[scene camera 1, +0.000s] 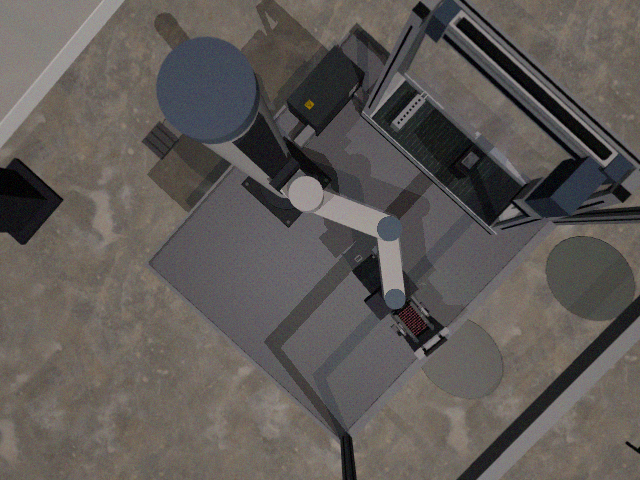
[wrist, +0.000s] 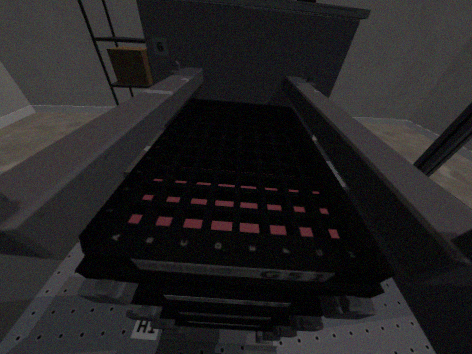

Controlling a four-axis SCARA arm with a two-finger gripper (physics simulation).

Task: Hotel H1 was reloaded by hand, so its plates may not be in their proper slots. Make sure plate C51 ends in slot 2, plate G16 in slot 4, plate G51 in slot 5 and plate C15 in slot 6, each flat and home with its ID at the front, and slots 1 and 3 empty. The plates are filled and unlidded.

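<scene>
Plate G51 is dark with red-filled wells. It looks level, and its blurred ID strip faces the wrist camera. My gripper is shut on it by its long sides; the fingers are mostly hidden in the wrist view. The plate is inside hotel H1, between two grey side rails that rise above its level. A "6" marks the back panel. Edges of more plates show stacked below it; their IDs cannot be read. Whether G51 touches its ledges cannot be told.
An H1 label is on the perforated deck under the hotel. In the scene view, a large framed enclosure stands at the upper right and a dark box at the top. A dark post rises at the right in the wrist view.
</scene>
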